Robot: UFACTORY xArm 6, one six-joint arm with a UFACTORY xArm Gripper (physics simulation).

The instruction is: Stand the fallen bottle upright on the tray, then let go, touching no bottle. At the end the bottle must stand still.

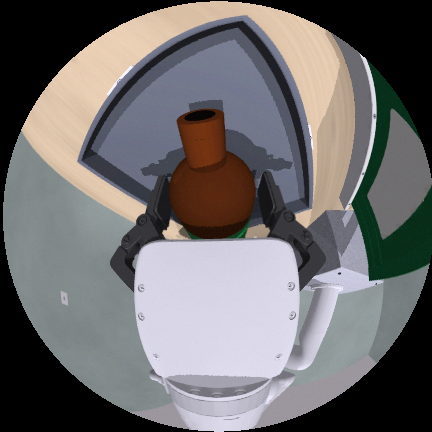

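The brown bottle is in front of the palm, with its neck and dark open mouth pointing away over the tray. Its round shoulder lies between my two fingers, with a gap on each side. A strip of its green label shows just above the white gripper housing, which hides its lower body and base. The bottle looks tilted; what it rests on is hidden. My gripper is open, its black fingers on either side of the bottle and holding nothing. Shadows of the bottle and fingers fall on the tray floor.
The tray has raised walls and stands on a light wooden table. At the right are a green panel with a grey area and a white-edged rail. A grey block with a white tube stands at the lower right, near the right finger.
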